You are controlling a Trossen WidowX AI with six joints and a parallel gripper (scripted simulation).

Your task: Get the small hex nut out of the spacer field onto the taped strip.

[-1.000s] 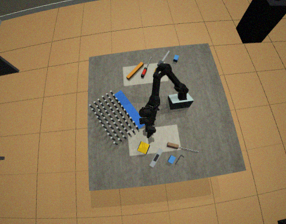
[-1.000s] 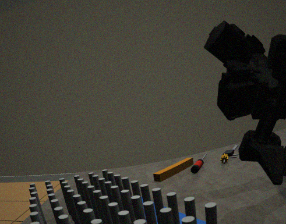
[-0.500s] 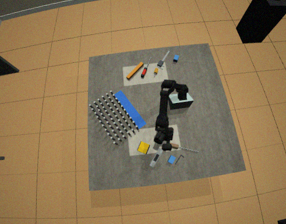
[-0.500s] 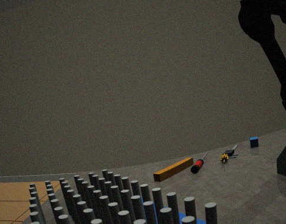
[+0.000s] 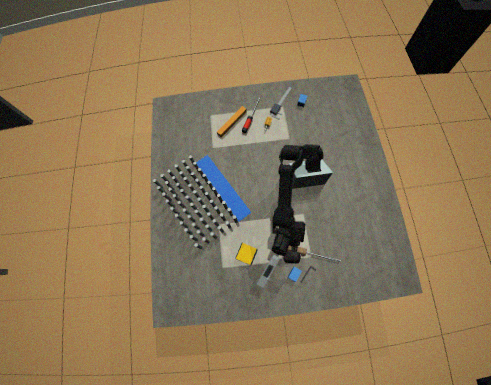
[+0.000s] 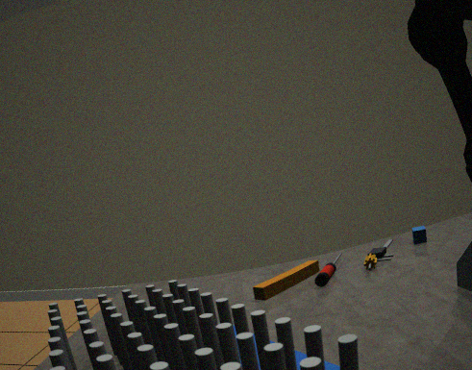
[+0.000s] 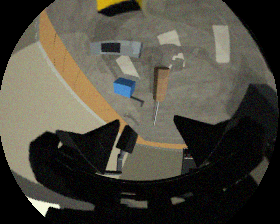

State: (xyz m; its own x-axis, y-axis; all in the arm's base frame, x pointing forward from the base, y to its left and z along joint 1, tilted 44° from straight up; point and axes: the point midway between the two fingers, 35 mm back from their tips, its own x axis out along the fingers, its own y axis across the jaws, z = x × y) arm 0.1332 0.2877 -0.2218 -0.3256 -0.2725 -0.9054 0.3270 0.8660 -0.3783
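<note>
My gripper tip is now 10 cm past the hook tool, 2 cm to the right of it and 12 cm above it. Round my gripper tip: grey flat tool 15 cm ahead, 7 cm to the left, 12 cm below; yellow block 24 cm ahead, 2 cm to the right, 11 cm below; blue taped strip 34 cm ahead, 38 cm to the right, 13 cm below.
</note>
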